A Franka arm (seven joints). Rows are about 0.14 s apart.
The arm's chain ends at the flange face. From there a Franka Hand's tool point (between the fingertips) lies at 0.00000 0.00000 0.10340 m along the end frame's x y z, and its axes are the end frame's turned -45 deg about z.
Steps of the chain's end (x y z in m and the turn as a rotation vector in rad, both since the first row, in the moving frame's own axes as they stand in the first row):
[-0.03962 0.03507 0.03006 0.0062 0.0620 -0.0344]
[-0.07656 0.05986 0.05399 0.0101 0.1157 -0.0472]
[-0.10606 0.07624 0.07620 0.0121 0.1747 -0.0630]
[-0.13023 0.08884 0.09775 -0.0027 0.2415 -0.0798]
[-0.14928 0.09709 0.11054 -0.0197 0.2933 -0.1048]
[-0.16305 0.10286 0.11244 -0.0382 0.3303 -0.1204]
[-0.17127 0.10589 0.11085 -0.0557 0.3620 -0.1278]
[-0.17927 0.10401 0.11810 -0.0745 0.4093 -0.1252]
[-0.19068 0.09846 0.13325 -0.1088 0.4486 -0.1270]
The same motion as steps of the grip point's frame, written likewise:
[-0.04776 0.00077 0.02986 -0.0395 0.0482 -0.0344]
[-0.08711 -0.00432 0.05329 -0.0747 0.0890 -0.0472]
[-0.11495 -0.00969 0.07462 -0.1150 0.1321 -0.0630]
[-0.13693 -0.01230 0.09475 -0.1727 0.1689 -0.0798]
[-0.15334 -0.01543 0.10611 -0.2213 0.1935 -0.1048]
[-0.16551 -0.01745 0.10678 -0.2606 0.2065 -0.1204]
[-0.17222 -0.01786 0.10400 -0.2954 0.2166 -0.1278]
[-0.17441 -0.02045 0.10929 -0.3421 0.2367 -0.1252]
[-0.17801 -0.02754 0.12244 -0.3941 0.2403 -0.1270]

